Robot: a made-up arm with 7 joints. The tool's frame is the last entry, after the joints.
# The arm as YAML. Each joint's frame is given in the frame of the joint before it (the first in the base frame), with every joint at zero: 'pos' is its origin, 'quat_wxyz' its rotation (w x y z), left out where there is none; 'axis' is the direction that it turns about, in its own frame. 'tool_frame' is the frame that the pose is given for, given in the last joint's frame.
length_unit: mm
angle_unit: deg
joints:
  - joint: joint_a
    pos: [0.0, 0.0, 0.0]
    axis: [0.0, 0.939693, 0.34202]
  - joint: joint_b
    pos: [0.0, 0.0, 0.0]
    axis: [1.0, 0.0, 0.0]
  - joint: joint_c
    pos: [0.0, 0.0, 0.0]
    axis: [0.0, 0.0, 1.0]
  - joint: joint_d
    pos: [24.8, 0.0, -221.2]
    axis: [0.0, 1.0, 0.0]
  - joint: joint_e
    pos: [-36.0, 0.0, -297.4]
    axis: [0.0, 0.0, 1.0]
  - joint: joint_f
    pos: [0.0, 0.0, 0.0]
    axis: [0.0, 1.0, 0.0]
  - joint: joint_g
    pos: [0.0, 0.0, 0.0]
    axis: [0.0, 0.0, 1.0]
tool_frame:
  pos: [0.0, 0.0, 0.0]
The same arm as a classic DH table. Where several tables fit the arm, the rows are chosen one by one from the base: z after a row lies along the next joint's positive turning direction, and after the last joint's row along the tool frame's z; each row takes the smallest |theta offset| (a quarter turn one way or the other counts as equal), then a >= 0, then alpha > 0; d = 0 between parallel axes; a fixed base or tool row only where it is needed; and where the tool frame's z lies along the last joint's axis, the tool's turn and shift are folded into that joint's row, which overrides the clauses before.
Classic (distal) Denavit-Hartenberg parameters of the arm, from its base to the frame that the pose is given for. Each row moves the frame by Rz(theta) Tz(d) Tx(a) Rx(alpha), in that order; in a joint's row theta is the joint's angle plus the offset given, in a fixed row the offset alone. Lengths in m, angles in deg.
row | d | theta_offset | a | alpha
base (fixed) | 0 | 0 | 0 | -70
joint_a | 0 | 90 | 0 | 90
joint_b | 0 | 70 | 0 | -90
joint_c | -0.2212 | -90 | 0.0248 | -90
joint_d | 0 | 0 | -0.036 | 90
joint_e | -0.2974 | 0 | 0 | -90
joint_f | 0 | 0 | 0 | 90
joint_g | 0 | 0 | 0 | 0

